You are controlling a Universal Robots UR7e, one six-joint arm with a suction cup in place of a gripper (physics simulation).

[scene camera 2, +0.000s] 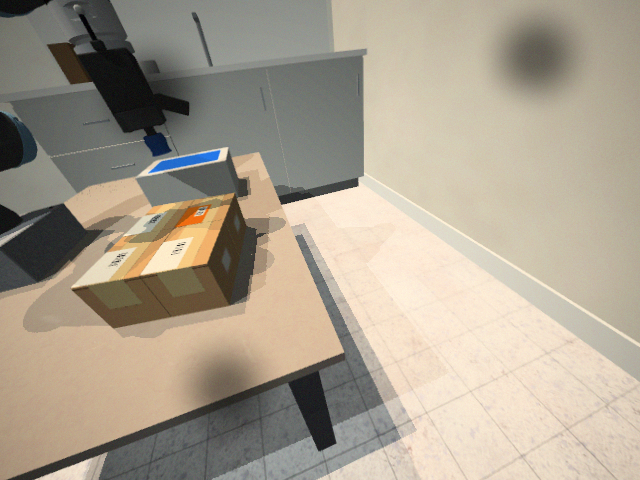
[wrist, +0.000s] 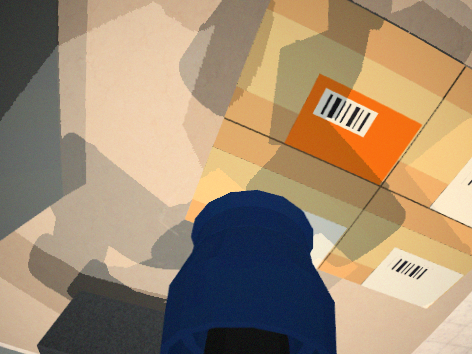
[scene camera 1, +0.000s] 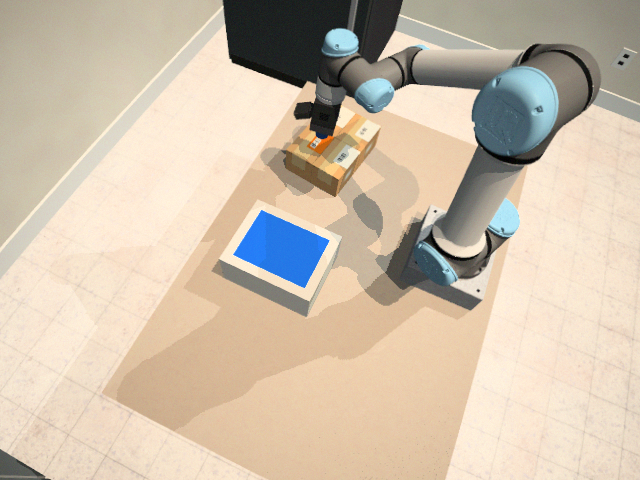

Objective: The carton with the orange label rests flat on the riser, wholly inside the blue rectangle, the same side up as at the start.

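Places are measured from the arm's base along level axes (x ahead, y left, z up), in centimetres.
Pixels of known places: hand, tool point: [scene camera 2: 162,153] [wrist: 251,243] [scene camera 1: 321,134].
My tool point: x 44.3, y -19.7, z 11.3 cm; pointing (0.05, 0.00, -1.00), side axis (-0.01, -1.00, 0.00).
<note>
Ahead of a thing's pixels: the offset from my tool point to its middle. "spot": to the spot under its first point.
The carton with the orange label @(spot: dx +1.0, dy -5.3, dz -11.0 cm) [scene camera 1: 319,145] [scene camera 2: 193,215] [wrist: 395,135] lies flat on the table, label up, in a tight two-by-two block with three other cartons. It is the corner carton nearest the riser on the side away from the arm's base. The riser @(dx +2.2, dy +32.4, dz -14.3 cm) [scene camera 1: 266,293] [scene camera 2: 193,184] stands apart from the block, with the blue rectangle @(dx +2.2, dy +32.4, dz -8.3 cm) [scene camera 1: 281,249] [scene camera 2: 185,161] on its top. My suction cup [scene camera 1: 321,136] [scene camera 2: 158,146] [wrist: 253,200] is off and empty. It hangs in the air above the block, touching no carton. In the wrist view it hides part of a neighbouring carton.
The three other cartons @(dx -5.0, dy -2.2, dz -15.7 cm) [scene camera 1: 344,156] @(dx -9.3, dy -14.3, dz -15.7 cm) [scene camera 1: 363,130] @(dx -0.6, dy -17.4, dz -15.7 cm) [scene camera 2: 173,254] have white labels and press against the orange-labelled one. The arm's base block [scene camera 1: 454,291] [scene camera 2: 43,242] [wrist: 110,320] stands to the right in scene camera 1. A black cabinet [scene camera 1: 279,41] stands beyond the table's far end.
</note>
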